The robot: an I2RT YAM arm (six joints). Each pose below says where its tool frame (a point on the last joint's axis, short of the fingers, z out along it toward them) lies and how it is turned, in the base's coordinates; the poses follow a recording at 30 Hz.
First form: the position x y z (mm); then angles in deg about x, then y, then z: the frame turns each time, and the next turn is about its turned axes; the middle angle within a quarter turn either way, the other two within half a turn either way.
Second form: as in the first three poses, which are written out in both.
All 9 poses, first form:
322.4 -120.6 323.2 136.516 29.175 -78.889
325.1 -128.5 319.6 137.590 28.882 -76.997
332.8 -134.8 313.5 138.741 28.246 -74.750
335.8 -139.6 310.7 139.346 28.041 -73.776
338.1 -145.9 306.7 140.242 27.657 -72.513
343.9 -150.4 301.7 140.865 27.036 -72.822
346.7 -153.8 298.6 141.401 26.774 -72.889
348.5 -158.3 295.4 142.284 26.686 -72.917
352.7 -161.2 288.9 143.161 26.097 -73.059
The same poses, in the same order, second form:
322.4 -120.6 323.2 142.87 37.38 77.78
325.1 -128.5 319.6 142.32 35.23 76.04
332.8 -134.8 313.5 142.04 32.87 73.99
335.8 -139.6 310.7 141.93 31.73 73.15
338.1 -145.9 306.7 141.97 30.18 72.07
343.9 -150.4 301.7 142.86 29.92 72.33
346.7 -153.8 298.6 143.30 29.52 72.43
348.5 -158.3 295.4 143.69 28.71 72.59
352.7 -161.2 288.9 144.56 28.10 72.74

